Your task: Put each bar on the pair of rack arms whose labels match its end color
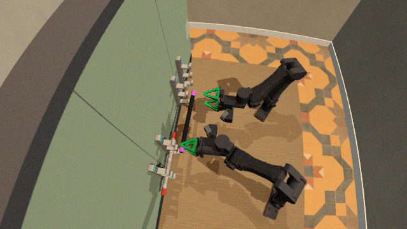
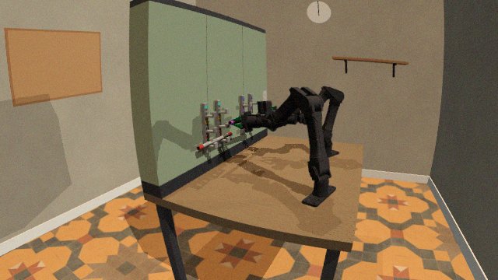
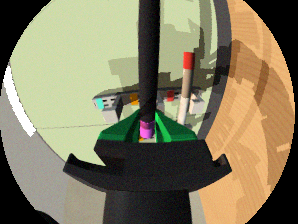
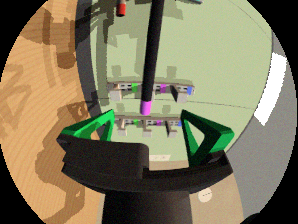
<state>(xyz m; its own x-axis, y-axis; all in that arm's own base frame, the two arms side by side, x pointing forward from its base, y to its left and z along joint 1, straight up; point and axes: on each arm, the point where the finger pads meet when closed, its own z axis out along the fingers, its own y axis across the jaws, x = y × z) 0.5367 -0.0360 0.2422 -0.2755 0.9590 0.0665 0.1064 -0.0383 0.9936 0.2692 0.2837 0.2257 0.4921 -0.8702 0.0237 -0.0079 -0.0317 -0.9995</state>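
My right gripper is now 12 cm to the right of the bar, 8 cm short of it and 1 cm below it. Round my right hand: green wall panel 24 cm ahead, 20 cm above, 12 cm to the left.
Right now my left hand is 13 cm to the left of the bar, 2 cm past it and 1 cm above it. Also, from my left hand: green wall panel (18 cm above, 14 cm ahead, 13 cm to the right).
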